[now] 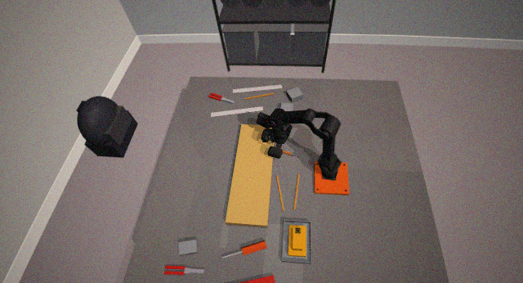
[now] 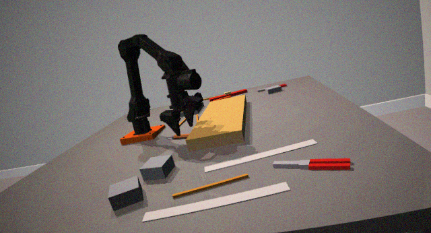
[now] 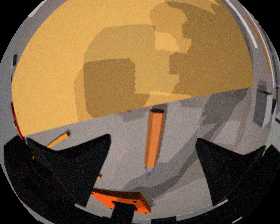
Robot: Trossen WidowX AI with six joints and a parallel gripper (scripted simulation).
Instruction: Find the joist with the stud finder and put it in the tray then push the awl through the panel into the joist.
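My gripper tip is now 5 cm past the awl, 1 cm to the right of it and 2 cm above it. The rest, counted from my gripper tip: indicator window (14 cm behind, 39 cm to the left, 4 cm above); then grey tray (14 cm behind, 42 cm to the left, 1 cm below); then stud finder (14 cm behind, 40 cm to the left, 2 cm above).
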